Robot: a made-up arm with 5 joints.
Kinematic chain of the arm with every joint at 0, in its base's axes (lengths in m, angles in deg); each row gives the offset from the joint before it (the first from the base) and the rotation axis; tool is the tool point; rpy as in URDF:
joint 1: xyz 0 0 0.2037 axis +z
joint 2: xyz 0 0 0 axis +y
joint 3: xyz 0.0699 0 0.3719 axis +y
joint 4: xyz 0.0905 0 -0.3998 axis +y
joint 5: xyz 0.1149 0 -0.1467 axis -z
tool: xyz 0 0 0 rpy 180 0 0
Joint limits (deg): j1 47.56..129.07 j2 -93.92..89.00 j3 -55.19..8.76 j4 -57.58..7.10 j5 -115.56..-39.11
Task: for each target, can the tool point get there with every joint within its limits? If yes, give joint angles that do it. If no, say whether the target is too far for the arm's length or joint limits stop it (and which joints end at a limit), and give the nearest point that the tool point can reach.
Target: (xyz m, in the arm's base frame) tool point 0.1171 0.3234 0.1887
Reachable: yes | joints 70.09 -22.14 -1.13 -11.71 -75.12
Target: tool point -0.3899 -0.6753 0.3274
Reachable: no: joint limits stop it (at a limit: joint 2, joint 3, joint 4) | nearest point -0.2084 -0.3609 0.7170 | short by 0.533 m
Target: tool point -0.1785 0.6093 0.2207
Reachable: yes | joints 106.33 21.53 -46.08 -34.40 -45.73
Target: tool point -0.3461 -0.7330 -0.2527
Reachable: no: joint limits stop it (at a limit: joint 2, joint 4) | nearest point -0.0797 -0.1688 -0.0455 | short by 0.657 m
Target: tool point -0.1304 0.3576 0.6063
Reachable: yes | joints 110.04 -31.89 -32.14 -38.33 -75.99
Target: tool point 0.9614 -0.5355 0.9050
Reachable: no: too far | nearest point 0.2627 -0.3236 0.7170 | short by 0.754 m
